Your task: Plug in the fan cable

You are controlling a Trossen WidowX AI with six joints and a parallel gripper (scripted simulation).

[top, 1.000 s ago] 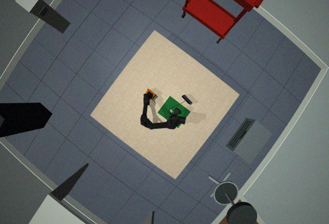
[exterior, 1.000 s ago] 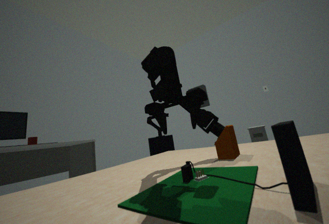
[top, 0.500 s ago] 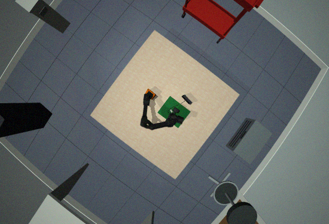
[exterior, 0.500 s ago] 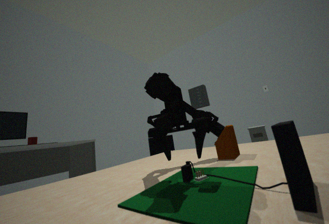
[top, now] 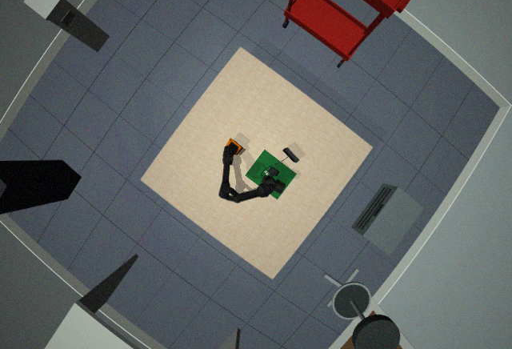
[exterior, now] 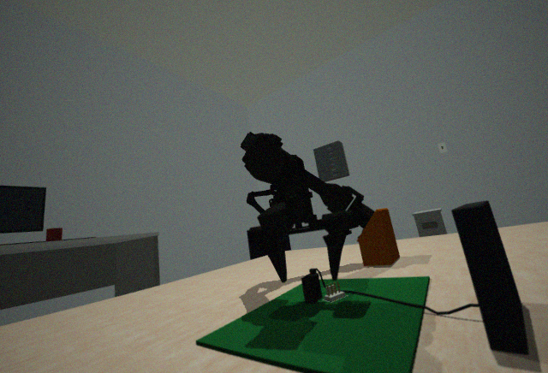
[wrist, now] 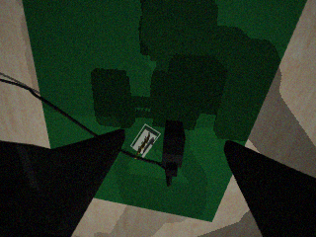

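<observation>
Right now my gripper tip is 1 cm past the black fan plug and 1 cm above it. From my gripper tip the other things lie so: black fan 3 cm ahead, 23 cm to the left, 2 cm above; then green board 1 cm ahead, 4 cm to the left, 5 cm below; then four-pin fan header 3 cm behind, 3 cm to the left, 4 cm below.
</observation>
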